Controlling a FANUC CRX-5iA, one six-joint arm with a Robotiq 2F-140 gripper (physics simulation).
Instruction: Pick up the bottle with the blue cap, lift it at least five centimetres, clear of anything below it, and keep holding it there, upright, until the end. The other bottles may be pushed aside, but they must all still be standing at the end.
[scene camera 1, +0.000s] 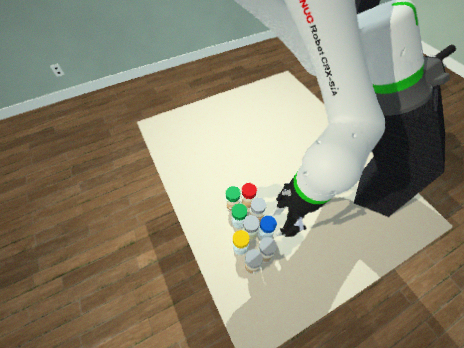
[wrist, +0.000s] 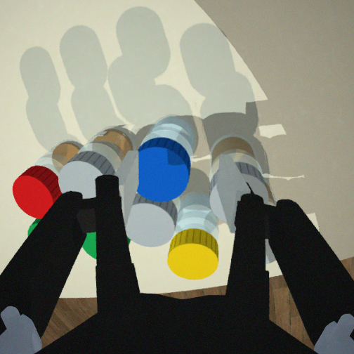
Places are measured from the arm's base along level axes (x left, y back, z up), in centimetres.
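Pixels of known places: gripper, between the fingertips: (scene camera 1: 277, 224); arm's base, origin of its link: (scene camera 1: 400, 98).
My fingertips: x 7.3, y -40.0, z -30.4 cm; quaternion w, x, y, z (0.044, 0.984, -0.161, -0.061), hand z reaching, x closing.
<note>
For each thing: its top centre in the pictures, then the offset to it from my fingertips. Level surfaces: height alone.
- bottle with the blue cap, centre of its top: (scene camera 1: 268, 223) dx -2.6, dy -1.4, dz -3.0 cm
- grey-capped bottle, centre of its top: (scene camera 1: 268, 245) dx +3.8, dy -5.5, dz -3.0 cm
- red-capped bottle, centre of its top: (scene camera 1: 249, 189) dx -17.1, dy -0.8, dz -3.0 cm
- yellow-capped bottle, centre of its top: (scene camera 1: 241, 237) dx -2.3, dy -12.1, dz -3.0 cm
- cream mat, height of its surface: dz -13.5 cm
The bottle with the blue cap (scene camera 1: 268, 224) (wrist: 164, 174) stands upright on the robot side of the bottle group. My gripper (scene camera 1: 283, 215) (wrist: 178, 169) is partly open and empty, beside the group in the scene view. In the wrist view, the blue cap shows between the two fingers, nearer the left finger, whose pad lies by its left edge. The right pad overlaps a grey-capped bottle (scene camera 1: 267, 247) (wrist: 240, 192). A gap shows between the blue cap and the right pad. How far the fingertips are from the bottle in depth is hard to tell.
Close around stand a red-capped bottle (scene camera 1: 249, 191) (wrist: 36, 192), a yellow-capped bottle (scene camera 1: 241, 239) (wrist: 193, 259), two green-capped bottles and more grey-capped ones, all upright. They stand on a cream mat (scene camera 1: 200, 135). The dark robot base (scene camera 1: 402, 165) is at the right.
</note>
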